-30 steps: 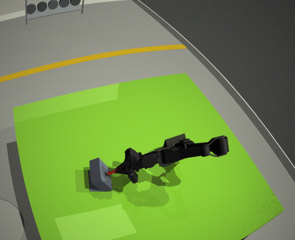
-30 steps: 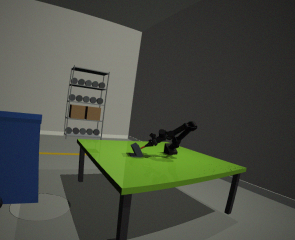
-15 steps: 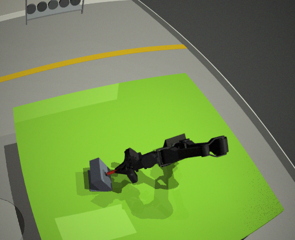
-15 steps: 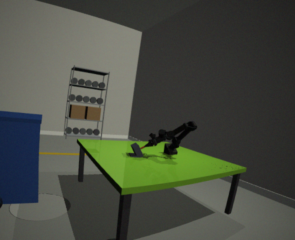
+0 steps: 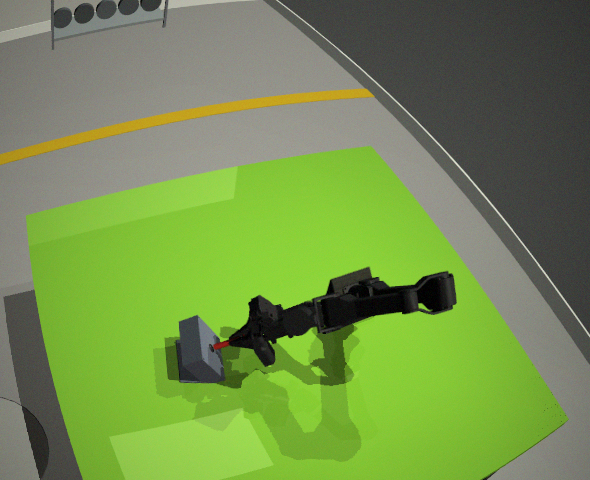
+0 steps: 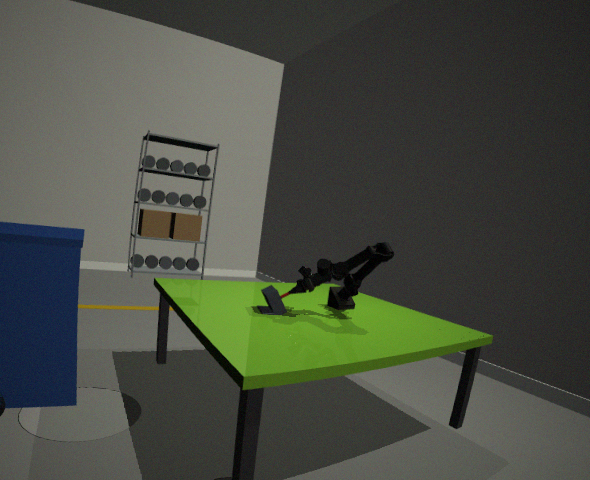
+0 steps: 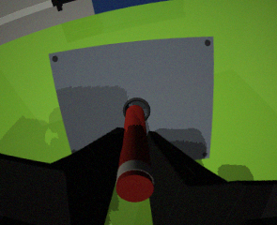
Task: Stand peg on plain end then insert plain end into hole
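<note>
Right now the sloped panel is 60 mm ahead of my gripper tip, 40 mm below it and 20 mm to the right of it. Also, from my gripper tip: peg (10 mm to the left, 10 mm behind, 10 mm above).
</note>
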